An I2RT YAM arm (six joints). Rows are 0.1 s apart.
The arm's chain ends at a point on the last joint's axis. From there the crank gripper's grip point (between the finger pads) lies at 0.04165 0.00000 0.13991 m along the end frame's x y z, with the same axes.
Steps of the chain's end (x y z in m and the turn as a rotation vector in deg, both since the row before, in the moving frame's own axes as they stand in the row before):
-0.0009, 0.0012, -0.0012, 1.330, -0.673, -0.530
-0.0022, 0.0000, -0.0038, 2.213, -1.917, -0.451
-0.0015, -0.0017, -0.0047, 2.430, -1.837, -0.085
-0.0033, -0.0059, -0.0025, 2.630, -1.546, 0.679
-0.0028, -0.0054, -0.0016, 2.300, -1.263, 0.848
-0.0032, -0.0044, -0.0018, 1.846, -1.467, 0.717
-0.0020, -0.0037, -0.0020, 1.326, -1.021, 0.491
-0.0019, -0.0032, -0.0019, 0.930, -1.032, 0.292
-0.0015, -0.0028, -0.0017, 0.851, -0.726, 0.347
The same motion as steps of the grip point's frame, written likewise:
-0.0026, -0.0024, -0.0008, 1.330, -0.673, -0.530
-0.0069, -0.0057, -0.0026, 2.213, -1.917, -0.451
-0.0060, -0.0077, -0.0036, 2.430, -1.837, -0.085
-0.0071, -0.0119, -0.0016, 2.630, -1.546, 0.679
-0.0059, -0.0104, -0.0008, 2.300, -1.263, 0.848
-0.0068, -0.0084, -0.0008, 1.846, -1.467, 0.717
-0.0045, -0.0066, -0.0013, 1.326, -1.021, 0.491
-0.0044, -0.0053, -0.0012, 0.930, -1.032, 0.292
-0.0033, -0.0046, -0.0012, 0.851, -0.726, 0.347

